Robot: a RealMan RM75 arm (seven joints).
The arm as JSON. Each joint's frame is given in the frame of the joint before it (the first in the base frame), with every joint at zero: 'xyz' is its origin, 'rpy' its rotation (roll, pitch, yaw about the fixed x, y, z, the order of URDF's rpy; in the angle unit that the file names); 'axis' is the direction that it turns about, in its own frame. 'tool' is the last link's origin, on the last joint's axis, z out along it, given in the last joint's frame.
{
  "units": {
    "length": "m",
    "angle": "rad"
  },
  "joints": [
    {
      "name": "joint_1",
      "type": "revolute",
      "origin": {
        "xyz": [
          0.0,
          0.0,
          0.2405
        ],
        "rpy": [
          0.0,
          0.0,
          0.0
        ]
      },
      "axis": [
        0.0,
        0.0,
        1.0
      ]
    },
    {
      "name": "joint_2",
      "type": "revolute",
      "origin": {
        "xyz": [
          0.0,
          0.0,
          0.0
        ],
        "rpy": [
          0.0,
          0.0,
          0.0
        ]
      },
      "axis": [
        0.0,
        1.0,
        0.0
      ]
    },
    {
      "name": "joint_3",
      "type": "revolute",
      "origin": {
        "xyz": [
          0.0,
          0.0,
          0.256
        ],
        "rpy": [
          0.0,
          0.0,
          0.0
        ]
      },
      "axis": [
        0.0,
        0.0,
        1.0
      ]
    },
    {
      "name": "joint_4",
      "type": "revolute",
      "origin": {
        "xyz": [
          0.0,
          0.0,
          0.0
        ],
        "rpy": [
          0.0,
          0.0,
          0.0
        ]
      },
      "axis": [
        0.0,
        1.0,
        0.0
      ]
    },
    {
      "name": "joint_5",
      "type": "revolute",
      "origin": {
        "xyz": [
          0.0,
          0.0,
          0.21
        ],
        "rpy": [
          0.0,
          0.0,
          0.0
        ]
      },
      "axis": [
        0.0,
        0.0,
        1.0
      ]
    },
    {
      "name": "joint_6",
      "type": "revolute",
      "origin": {
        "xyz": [
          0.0,
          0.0,
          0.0
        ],
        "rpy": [
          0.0,
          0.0,
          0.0
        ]
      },
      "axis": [
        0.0,
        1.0,
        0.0
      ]
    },
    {
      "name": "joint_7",
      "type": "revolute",
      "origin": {
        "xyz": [
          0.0,
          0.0,
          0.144
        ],
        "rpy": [
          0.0,
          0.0,
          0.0
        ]
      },
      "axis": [
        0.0,
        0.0,
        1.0
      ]
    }
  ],
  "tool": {
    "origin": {
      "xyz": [
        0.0,
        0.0,
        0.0
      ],
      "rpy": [
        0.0,
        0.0,
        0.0
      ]
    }
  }
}
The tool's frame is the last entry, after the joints.
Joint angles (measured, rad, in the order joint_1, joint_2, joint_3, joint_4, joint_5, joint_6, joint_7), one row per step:
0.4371 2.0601 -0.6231 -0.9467 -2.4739 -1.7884 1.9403
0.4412 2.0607 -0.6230 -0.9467 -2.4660 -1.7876 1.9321
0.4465 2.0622 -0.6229 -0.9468 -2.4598 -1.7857 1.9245
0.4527 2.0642 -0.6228 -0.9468 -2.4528 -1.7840 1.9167
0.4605 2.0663 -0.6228 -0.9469 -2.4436 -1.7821 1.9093
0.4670 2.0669 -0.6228 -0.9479 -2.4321 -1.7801 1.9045
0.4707 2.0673 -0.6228 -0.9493 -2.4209 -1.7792 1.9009
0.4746 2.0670 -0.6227 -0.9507 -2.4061 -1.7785 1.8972
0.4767 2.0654 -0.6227 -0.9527 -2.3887 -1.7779 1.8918
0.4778 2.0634 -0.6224 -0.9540 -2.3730 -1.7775 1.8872
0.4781 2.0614 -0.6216 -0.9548 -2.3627 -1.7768 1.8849
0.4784 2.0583 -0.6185 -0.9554 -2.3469 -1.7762 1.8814
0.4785 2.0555 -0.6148 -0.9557 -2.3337 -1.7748 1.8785
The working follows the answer.
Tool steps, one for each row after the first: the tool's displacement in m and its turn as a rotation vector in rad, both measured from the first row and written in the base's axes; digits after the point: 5 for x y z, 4 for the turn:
-0.00211 0.00194 -0.00012 0.0050 0.0052 0.0145
-0.00444 0.00419 -0.00058 0.0097 0.0093 0.0291
-0.00725 0.00667 -0.00124 0.0144 0.0147 0.0449
-0.01080 0.00980 -0.00189 0.0205 0.0217 0.0626
-0.01406 0.01290 -0.00171 0.0289 0.0289 0.0776
-0.01656 0.01502 -0.00139 0.0366 0.0362 0.0888
-0.01945 0.01748 -0.00069 0.0464 0.0458 0.1014
-0.02195 0.01971 0.00072 0.0586 0.0555 0.1151
-0.02385 0.02145 0.00218 0.0696 0.0643 0.1260
-0.02479 0.02258 0.00350 0.0780 0.0695 0.1318
-0.02605 0.02417 0.00566 0.0916 0.0787 0.1393
-0.02689 0.02557 0.00770 0.1046 0.0862 0.1447

Tool pose at each row, in the base's axes (x y z in m, rotation vector in rad; rounded; the steps above come from the unrounded poses):
0.31638 0.27782 0.04190 -2.6933 1.3975 0.1221
0.31427 0.27976 0.04179 -2.7014 1.3774 0.1337
0.31194 0.28200 0.04133 -2.7093 1.3570 0.1436
0.30913 0.28449 0.04066 -2.7183 1.3352 0.1553
0.30557 0.28762 0.04002 -2.7278 1.3106 0.1702
0.30232 0.29072 0.04019 -2.7333 1.2887 0.1867
0.29982 0.29284 0.04051 -2.7366 1.2721 0.2025
0.29693 0.29530 0.04121 -2.7396 1.2533 0.2229
0.29443 0.29753 0.04262 -2.7411 1.2320 0.2450
0.29253 0.29927 0.04408 -2.7413 1.2146 0.2647
0.29159 0.30040 0.04540 -2.7393 1.2047 0.2775
0.29033 0.30199 0.04757 -2.7348 1.1910 0.2989
0.28949 0.30339 0.04960 -2.7289 1.1800 0.3174

